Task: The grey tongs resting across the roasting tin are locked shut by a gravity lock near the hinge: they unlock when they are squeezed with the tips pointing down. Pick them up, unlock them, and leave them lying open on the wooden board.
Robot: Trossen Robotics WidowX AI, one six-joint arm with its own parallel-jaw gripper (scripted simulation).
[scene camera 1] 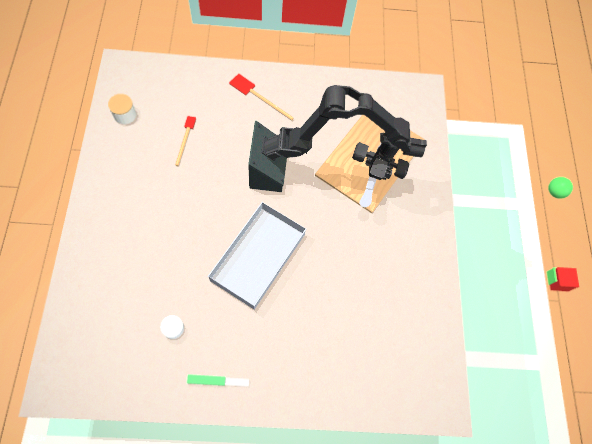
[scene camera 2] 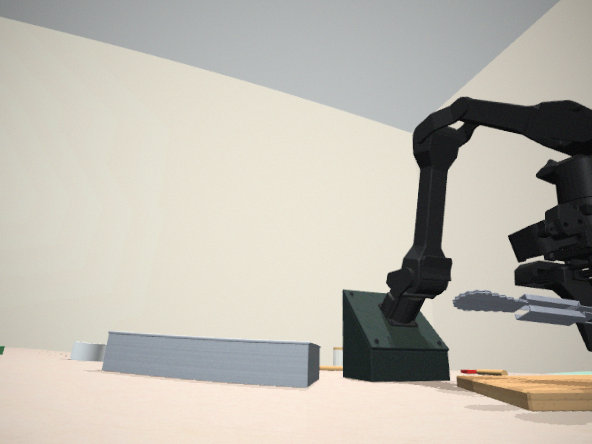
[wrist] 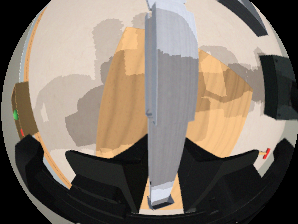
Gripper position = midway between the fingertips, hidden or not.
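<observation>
Gripper (scene camera 1: 372, 172) and (wrist: 163, 135), visible. Wooden board (scene camera 1: 349, 177) and (wrist: 121, 122), visible. Roasting tin (scene camera 1: 254, 259), visible.
</observation>
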